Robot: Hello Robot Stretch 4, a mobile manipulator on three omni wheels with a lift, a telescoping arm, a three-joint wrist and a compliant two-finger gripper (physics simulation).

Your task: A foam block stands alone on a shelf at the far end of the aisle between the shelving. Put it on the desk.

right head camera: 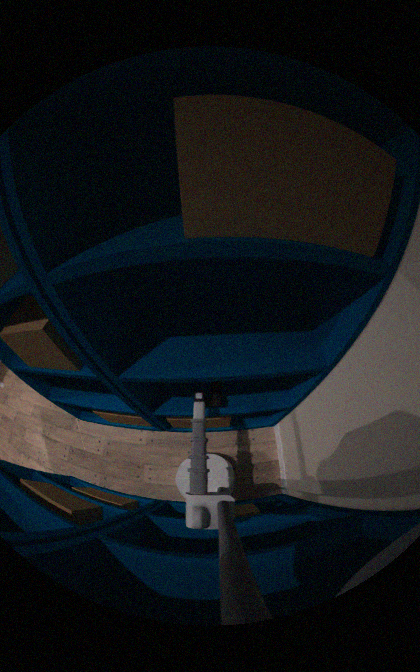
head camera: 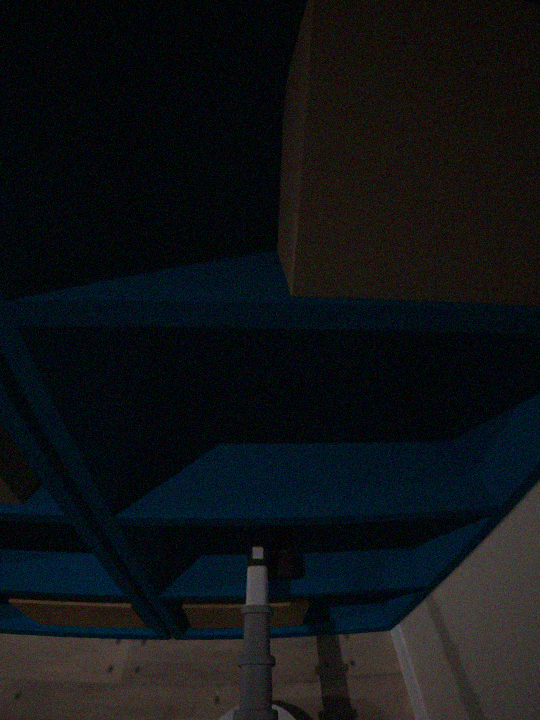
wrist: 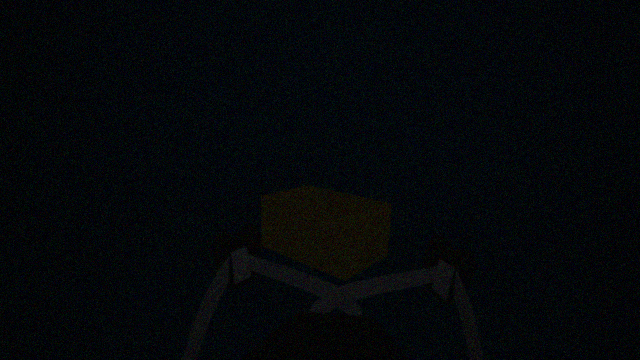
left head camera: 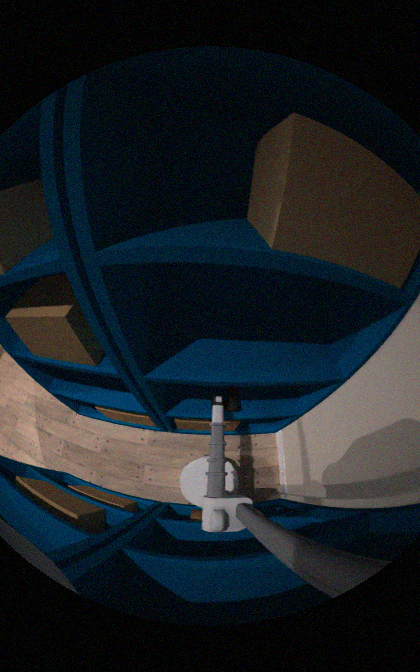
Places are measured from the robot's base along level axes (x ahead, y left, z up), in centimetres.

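Pixels of known places: gripper, fingertip midpoint: (wrist: 342,250).
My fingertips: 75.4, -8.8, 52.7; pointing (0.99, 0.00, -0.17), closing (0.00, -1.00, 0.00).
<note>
Behind a point stands the place of what it marks, as x, y, z.
The foam block (wrist: 325,230) @[76.1, -7.5, 53.8] shows dim yellow-brown in the very dark wrist view, a little below the middle, with one corner turned toward the camera. My gripper (wrist: 342,250) @[75.4, -8.8, 52.7] is open in the wrist view, its two fingers spread wide to the left and right of the block's near part. The block appears beyond the fingers' crossed links; whether it reaches between the fingertips is hard to tell in the dark. In the head views the arm reaches into a lower bay of the blue shelving, and the fingers and block are hidden there. The desk does not show.
Blue shelving (head camera: 348,314) @[40.0, -10.1, 140.8] (left head camera: 200,255) (right head camera: 210,247) rises in front, with a large brown box (head camera: 418,151) @[42.0, -14.9, 157.3] (left head camera: 345,200) (right head camera: 280,170) on a higher shelf. A pale wall (left head camera: 380,380) stands at the right. More shelving with flat boxes stands behind, across the wooden floor (left head camera: 125,455).
</note>
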